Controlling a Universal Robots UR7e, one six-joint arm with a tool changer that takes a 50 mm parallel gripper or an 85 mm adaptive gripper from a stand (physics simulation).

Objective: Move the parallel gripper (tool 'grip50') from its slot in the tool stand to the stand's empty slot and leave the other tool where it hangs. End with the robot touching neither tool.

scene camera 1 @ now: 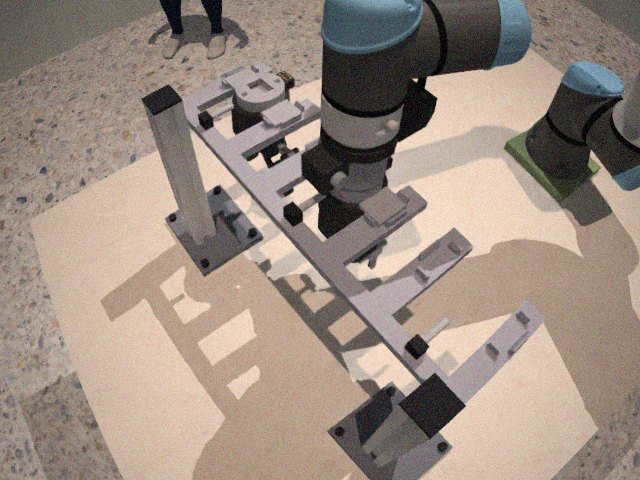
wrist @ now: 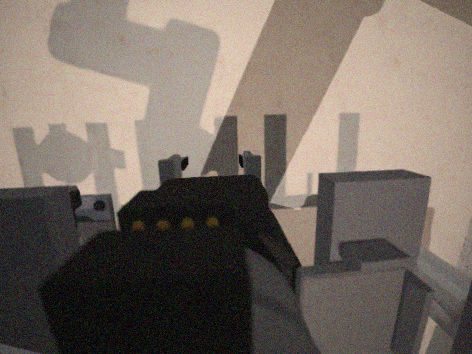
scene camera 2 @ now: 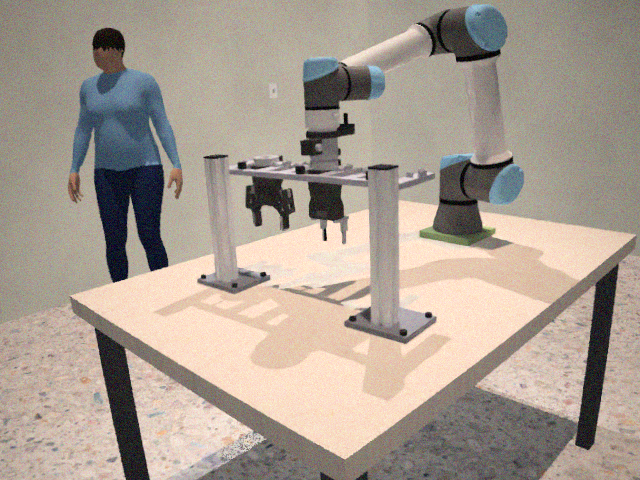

I see an adaptive gripper [scene camera 1: 263,94], a parallel gripper [scene camera 1: 341,207] and a tool stand [scene camera 1: 389,428].
The adaptive gripper is seen too in scene camera 2 [scene camera 2: 269,192]. The parallel gripper shows as well in the wrist view [wrist: 332,301] and in scene camera 2 [scene camera 2: 325,204]. The tool stand is seen too in the wrist view [wrist: 370,220] and in scene camera 2 [scene camera 2: 384,318].
